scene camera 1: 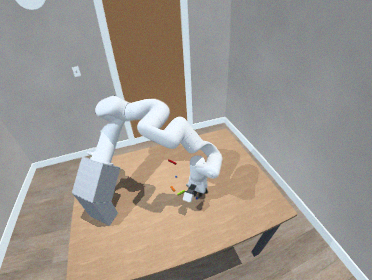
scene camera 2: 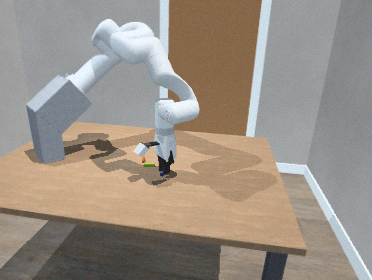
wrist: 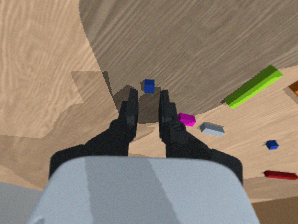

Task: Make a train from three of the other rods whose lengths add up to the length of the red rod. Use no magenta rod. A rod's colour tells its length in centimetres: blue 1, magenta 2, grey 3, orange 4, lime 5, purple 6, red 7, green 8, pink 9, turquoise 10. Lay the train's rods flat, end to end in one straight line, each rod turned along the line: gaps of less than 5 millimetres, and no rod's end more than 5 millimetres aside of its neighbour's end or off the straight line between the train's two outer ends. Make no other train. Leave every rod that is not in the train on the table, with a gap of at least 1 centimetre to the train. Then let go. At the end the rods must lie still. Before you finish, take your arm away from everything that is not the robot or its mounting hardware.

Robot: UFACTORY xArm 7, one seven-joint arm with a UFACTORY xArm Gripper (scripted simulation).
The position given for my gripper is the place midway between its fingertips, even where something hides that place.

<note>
I see my gripper (scene camera 2: 164, 172) and a lime rod (wrist: 270, 74).
My gripper shows as well in the wrist view (wrist: 148, 100).
</note>
